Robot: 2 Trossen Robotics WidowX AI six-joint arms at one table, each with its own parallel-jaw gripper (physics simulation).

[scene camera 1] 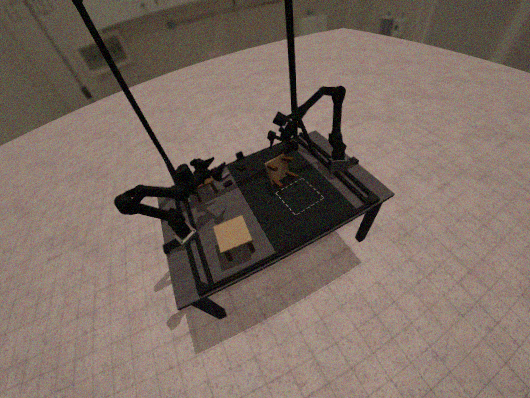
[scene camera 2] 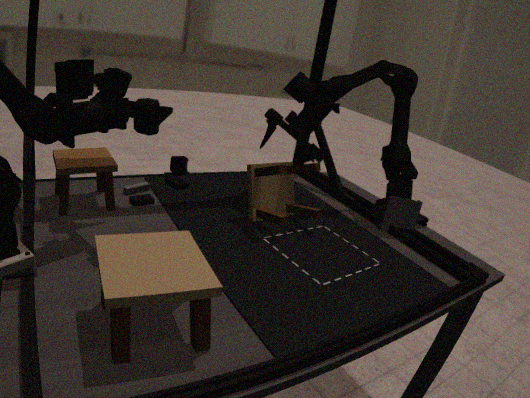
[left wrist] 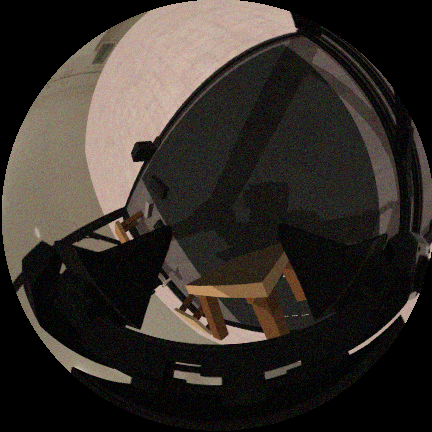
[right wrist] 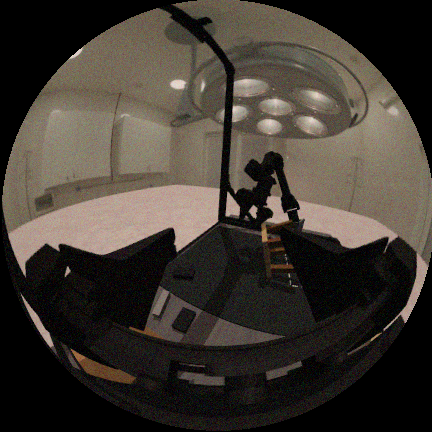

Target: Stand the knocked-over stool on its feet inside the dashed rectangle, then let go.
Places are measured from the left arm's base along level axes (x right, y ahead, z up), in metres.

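Where they show: left gripper, fingertip midpoint: [scene camera 1: 276,151] [scene camera 2: 273,159] [left wrist: 225,229] [right wrist: 246,224]; right gripper, fingertip midpoint: [scene camera 1: 219,160] [right wrist: 228,232]; left arm's base, link origin: [scene camera 1: 338,159] [scene camera 2: 399,200] [right wrist: 293,221]; right arm's base, link origin: [scene camera 1: 183,232] [left wrist: 158,279].
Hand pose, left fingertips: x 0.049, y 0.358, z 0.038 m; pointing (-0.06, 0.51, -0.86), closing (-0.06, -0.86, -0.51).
Note:
Each offset is from my left fingertips to the centre of the thing. "*": to the spot under its first point. Level surfaces: height alone.
The knocked-over stool {dy -0.029, dx -0.134, dz -0.034 m} [scene camera 1: 275,172] [scene camera 2: 272,192] [left wrist: 227,290] [right wrist: 266,252] lies with its seat on edge and its legs pointing right in scene camera 2. It is behind the dashed rectangle {* dy -0.182, dx -0.321, dz -0.114 m} [scene camera 1: 310,206] [scene camera 2: 351,273], outside it. My left gripper [scene camera 1: 281,144] [scene camera 2: 286,150] [left wrist: 225,229] is open and empty, above and behind the stool in scene camera 2. In the left wrist view the stool shows low between the fingers, partly behind the finger on the right. My right gripper [scene camera 2: 162,119] [right wrist: 228,232] is open and empty, well above the table at the left.
A pale stool {dy +0.182, dx -0.547, dz -0.060 m} [scene camera 1: 234,234] [scene camera 2: 155,265] stands upright at the front left. Another upright stool {dy +0.444, dx -0.186, dz -0.062 m} [scene camera 2: 85,157] stands under the right arm. A pale block {dy +0.340, dx -0.075, dz -0.110 m} [scene camera 2: 136,188], a dark block {dy +0.308, dx -0.136, dz -0.112 m} [scene camera 2: 142,200] and a black box [scene camera 2: 178,165] are near the back. A dark mat {dz -0.115 m} [scene camera 2: 310,310] bears the rectangle.

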